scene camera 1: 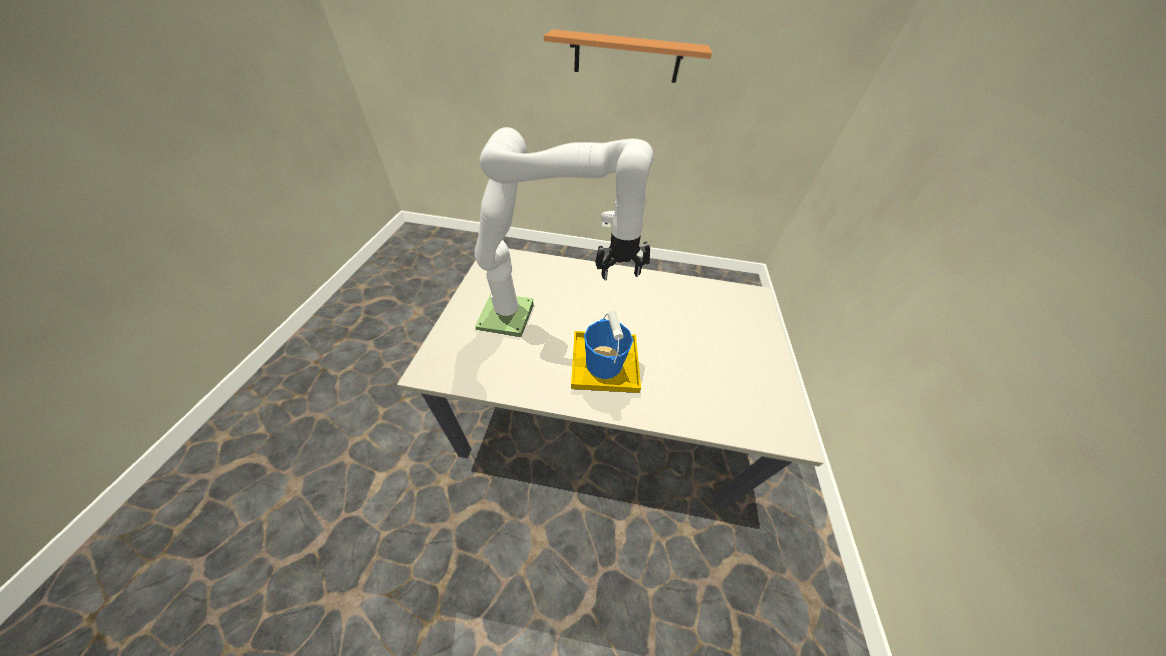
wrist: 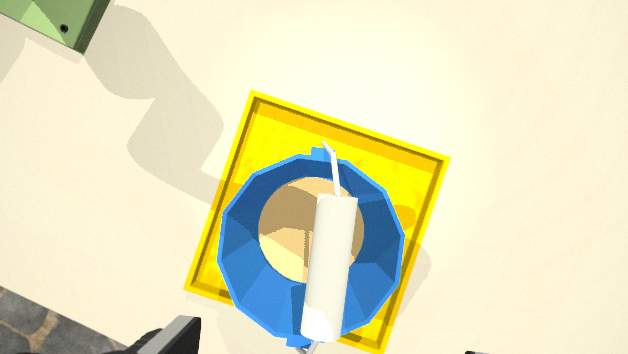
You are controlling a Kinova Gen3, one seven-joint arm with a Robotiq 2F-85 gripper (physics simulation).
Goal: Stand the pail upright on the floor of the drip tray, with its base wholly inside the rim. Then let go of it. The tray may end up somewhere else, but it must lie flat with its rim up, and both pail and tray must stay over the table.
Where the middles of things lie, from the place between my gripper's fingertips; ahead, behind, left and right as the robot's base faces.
Right now my hand is 410 mm above the yellow drip tray [scene camera 1: 628, 380].
